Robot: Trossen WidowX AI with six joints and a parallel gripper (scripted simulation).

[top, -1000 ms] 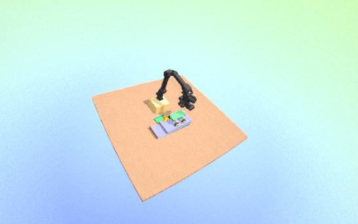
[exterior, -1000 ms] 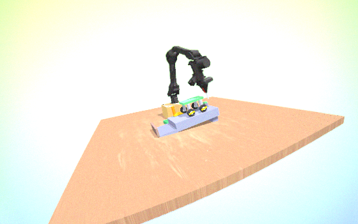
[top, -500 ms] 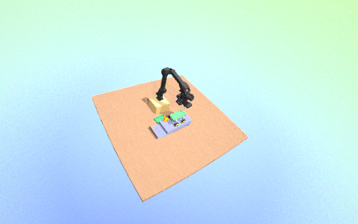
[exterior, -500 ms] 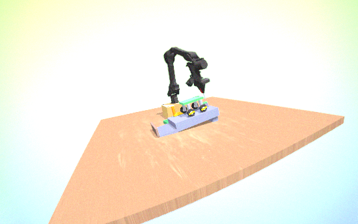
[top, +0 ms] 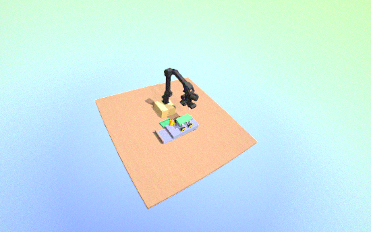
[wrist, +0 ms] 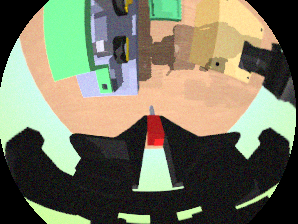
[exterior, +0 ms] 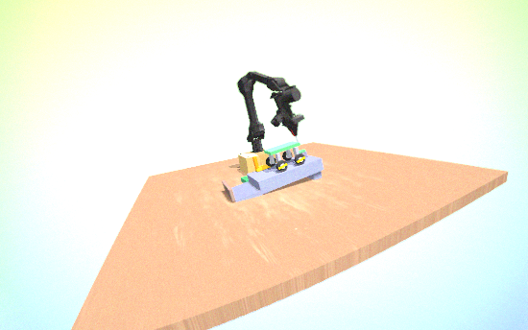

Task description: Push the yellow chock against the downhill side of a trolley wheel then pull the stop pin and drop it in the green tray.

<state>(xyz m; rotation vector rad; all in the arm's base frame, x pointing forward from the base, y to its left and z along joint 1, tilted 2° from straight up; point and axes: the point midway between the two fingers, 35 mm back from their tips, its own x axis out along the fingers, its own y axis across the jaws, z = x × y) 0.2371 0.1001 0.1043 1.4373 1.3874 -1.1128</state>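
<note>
Now: the green tray 220 mm to the right of my gripper tip, 180 mm below it and 40 mm behind it. Round my gripper tip: grey ramp 130 mm to the right, 130 mm below, 100 mm ahead; red-headed stop pin right at my gripper tip; trolley 120 mm to the right, 100 mm ahead, 60 mm below.
</note>
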